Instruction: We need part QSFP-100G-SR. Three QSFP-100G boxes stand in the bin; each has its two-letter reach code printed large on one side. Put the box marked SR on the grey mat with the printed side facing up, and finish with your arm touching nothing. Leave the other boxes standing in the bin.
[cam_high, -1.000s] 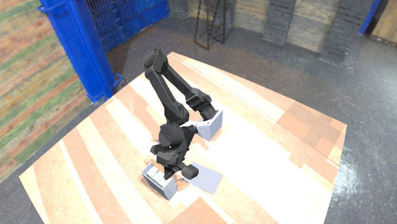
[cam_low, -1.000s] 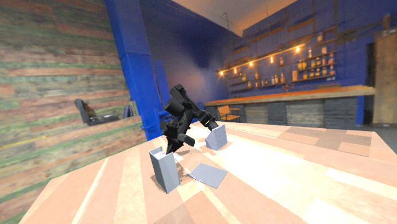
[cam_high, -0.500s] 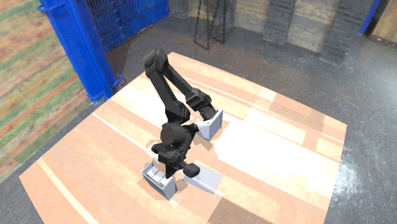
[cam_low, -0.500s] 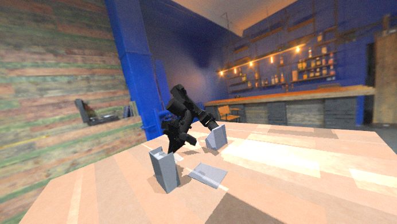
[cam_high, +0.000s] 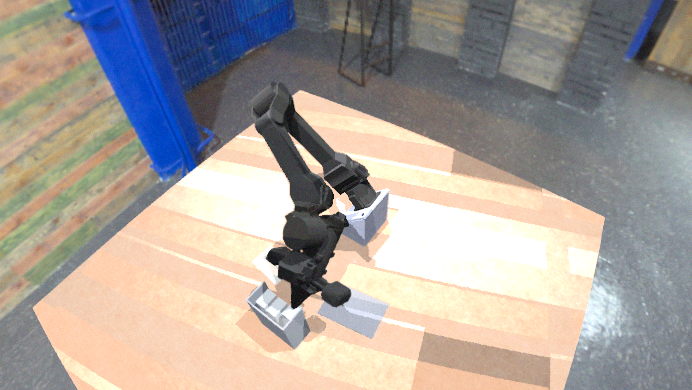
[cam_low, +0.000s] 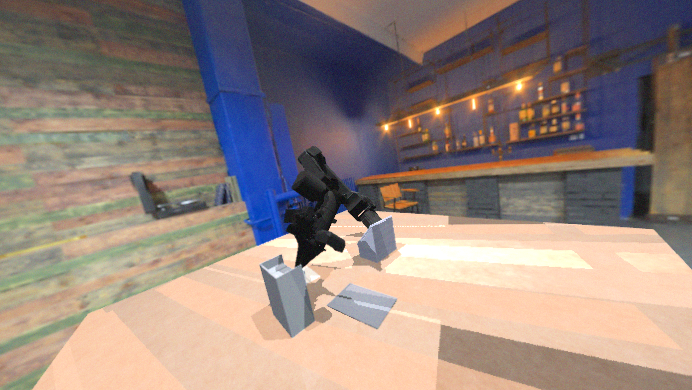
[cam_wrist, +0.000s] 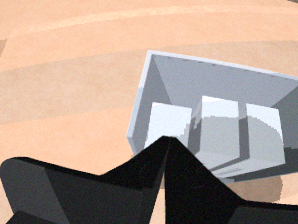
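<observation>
The SR box lies 1 cm ahead of my gripper tip, 1 cm to the right of it and 6 cm below it. Round my gripper tip: grey mat 11 cm behind, 8 cm to the left, 13 cm below; then flat white item 10 cm behind, 17 cm to the right, 13 cm below.
</observation>
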